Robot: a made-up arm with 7 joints.
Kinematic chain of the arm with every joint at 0, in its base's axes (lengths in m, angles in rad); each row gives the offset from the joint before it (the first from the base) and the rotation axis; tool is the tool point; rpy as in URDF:
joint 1: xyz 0 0 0.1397 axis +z
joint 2: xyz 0 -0.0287 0.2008 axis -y
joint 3: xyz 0 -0.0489 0.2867 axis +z
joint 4: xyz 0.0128 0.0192 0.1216 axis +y
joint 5: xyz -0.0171 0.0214 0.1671 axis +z
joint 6: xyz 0 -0.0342 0.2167 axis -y
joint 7: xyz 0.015 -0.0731 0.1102 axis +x
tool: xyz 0 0 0 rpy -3.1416 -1.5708 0
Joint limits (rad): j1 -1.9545..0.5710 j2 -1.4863..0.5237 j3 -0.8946..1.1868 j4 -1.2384..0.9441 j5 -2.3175..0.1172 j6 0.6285..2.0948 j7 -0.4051..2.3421
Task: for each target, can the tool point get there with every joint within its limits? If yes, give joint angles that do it. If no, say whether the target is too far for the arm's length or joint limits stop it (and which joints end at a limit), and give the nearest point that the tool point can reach.
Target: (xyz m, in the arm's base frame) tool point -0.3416 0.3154 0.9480
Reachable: yes | joints -0.1776 0.3235 -0.6667 -0.6430 -1.7218 1.0996 0.8265
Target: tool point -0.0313 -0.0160 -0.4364
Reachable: no: joint limits stop it (at a limit: joint 1, joint 2, joint 4, joint 5) | nearest point -0.2989 -0.5995 0.0421 | short by 0.801 m
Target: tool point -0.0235 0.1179 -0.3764
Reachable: no: joint limits stop it (at a limit: joint 1, joint 2, joint 4, joint 5) | nearest point 0.5532 0.3700 0.0548 | short by 0.763 m
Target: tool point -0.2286 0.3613 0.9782
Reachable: yes | joints -1.6039 0.1231 0.6690 -0.4678 -0.7723 1.6783 1.7742
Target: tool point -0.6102 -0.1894 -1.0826
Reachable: no: too far | nearest point -0.4426 -0.5969 0.0196 | short by 1.187 m
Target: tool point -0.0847 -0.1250 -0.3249
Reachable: no: joint limits stop it (at a limit: joint 1, joint 2, joint 4, joint 5) | nearest point -0.2992 -0.5977 0.0441 | short by 0.637 m
